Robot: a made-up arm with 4 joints. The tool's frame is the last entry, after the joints.
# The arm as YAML. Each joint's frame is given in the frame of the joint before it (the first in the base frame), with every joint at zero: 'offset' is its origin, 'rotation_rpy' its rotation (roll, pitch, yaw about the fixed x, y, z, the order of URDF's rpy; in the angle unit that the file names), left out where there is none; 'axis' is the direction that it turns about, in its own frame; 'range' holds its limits. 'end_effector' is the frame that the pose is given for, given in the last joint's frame.
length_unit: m
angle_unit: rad
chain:
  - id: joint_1
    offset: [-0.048, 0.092, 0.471]
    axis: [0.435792, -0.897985, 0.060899]
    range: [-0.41, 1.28]
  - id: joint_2
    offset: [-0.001, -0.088, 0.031]
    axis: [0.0, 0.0, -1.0]
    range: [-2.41, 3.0]
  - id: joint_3
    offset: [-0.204, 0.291, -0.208]
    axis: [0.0, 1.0, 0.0]
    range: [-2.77, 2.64]
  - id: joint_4
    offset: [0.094, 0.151, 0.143]
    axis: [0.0, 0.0, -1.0]
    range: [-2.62, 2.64]
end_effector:
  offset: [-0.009, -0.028, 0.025]
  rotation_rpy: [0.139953, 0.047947, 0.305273]
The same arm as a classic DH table. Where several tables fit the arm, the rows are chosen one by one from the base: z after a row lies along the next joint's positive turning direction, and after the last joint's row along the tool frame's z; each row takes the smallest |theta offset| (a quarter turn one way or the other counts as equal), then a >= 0, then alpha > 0; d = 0 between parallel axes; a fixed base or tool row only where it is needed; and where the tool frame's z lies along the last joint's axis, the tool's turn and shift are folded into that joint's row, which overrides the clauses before.
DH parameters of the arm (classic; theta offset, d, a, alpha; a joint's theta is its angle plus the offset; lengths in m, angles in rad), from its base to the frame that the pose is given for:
base (fixed): 0.4518 0.4773 -0.003 1.5099
joint_1: 0 -0.025 -0.0393 1.6317
joint_2: 0.4518 0.1818 -0.204 1.5708
joint_3: 0 0.442 0.094 -1.5708
joint_4: -0.6332 -0.0522 -0.0238 -2.9937
tool (fixed): -0.3313 0.117 0 0
Joint limits (rad, base to tool): -0.41..1.28 -2.41..3 -2.77..2.64 -2.62..2.64

